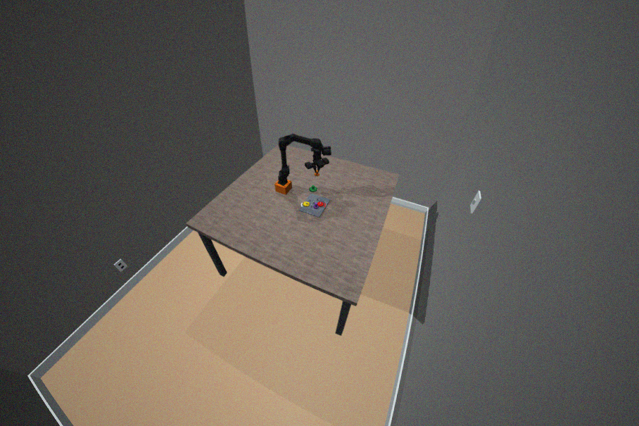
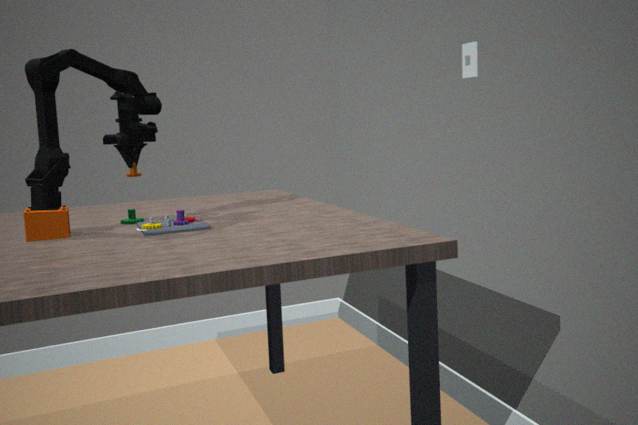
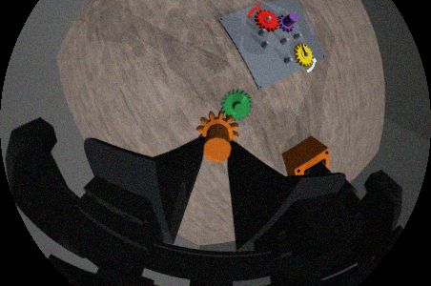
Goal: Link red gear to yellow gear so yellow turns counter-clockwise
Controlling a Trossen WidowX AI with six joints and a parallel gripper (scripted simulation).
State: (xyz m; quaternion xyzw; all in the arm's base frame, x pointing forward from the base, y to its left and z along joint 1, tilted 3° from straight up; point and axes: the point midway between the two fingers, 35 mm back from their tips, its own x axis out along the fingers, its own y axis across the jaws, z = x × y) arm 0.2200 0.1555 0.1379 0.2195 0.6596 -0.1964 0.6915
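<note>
The purple gear is 11 cm ahead of my gripper tip, 21 cm to the right of it and 14 cm below it. Round my gripper tip: green gear (1 cm behind, 4 cm to the right, 15 cm below); then red gear (13 cm ahead, 17 cm to the right, 15 cm below); then orange gear (1 cm below).
</note>
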